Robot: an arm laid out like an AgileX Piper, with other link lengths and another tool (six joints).
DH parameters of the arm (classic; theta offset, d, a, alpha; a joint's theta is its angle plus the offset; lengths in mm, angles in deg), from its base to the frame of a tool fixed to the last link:
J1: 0 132.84 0 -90
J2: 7.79 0 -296.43 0
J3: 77.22 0 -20.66 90
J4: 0 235.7 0 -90
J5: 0 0 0 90
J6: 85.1 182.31 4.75 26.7
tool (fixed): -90 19.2 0 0
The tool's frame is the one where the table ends.
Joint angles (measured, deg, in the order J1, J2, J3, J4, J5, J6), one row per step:
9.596, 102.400, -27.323, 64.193, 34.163, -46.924
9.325, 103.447, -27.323, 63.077, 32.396, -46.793
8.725, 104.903, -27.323, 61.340, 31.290, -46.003
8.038, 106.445, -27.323, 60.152, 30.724, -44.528
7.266, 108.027, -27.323, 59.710, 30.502, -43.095
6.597, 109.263, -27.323, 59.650, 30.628, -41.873
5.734, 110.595, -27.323, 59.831, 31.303, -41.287
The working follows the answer.
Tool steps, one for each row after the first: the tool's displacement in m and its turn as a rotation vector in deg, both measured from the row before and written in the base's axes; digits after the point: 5 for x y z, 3 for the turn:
0.00097, -0.00643, -0.00705, -1.886, 0.017, 0.142
-0.00154, -0.00685, -0.00761, -1.634, 1.066, 0.048
-0.00211, -0.00517, -0.00662, -1.080, 1.790, -1.008
-0.00197, -0.00374, -0.00579, -0.610, 2.039, -1.681
-0.00179, -0.00205, -0.00388, -0.187, 1.827, -1.682
-0.00257, -0.00116, -0.00320, 0.357, 1.982, -1.438

Tool pose at each row, in the base's axes (x y z in m, rotation vector in deg; rounded; the steps above come from the unrounded poses):
0.18380, 0.13849, 0.02720, 12.990, -147.253, -39.478
0.18477, 0.13207, 0.02014, 12.549, -147.724, -36.972
0.18323, 0.12522, 0.01253, 11.677, -147.117, -34.781
0.18112, 0.12004, 0.00591, 9.411, -145.906, -33.674
0.17914, 0.11630, 0.00011, 6.410, -144.447, -33.409
0.17736, 0.11425, -0.00377, 3.667, -143.038, -33.683
0.17478, 0.11309, -0.00697, 1.414, -141.251, -34.500

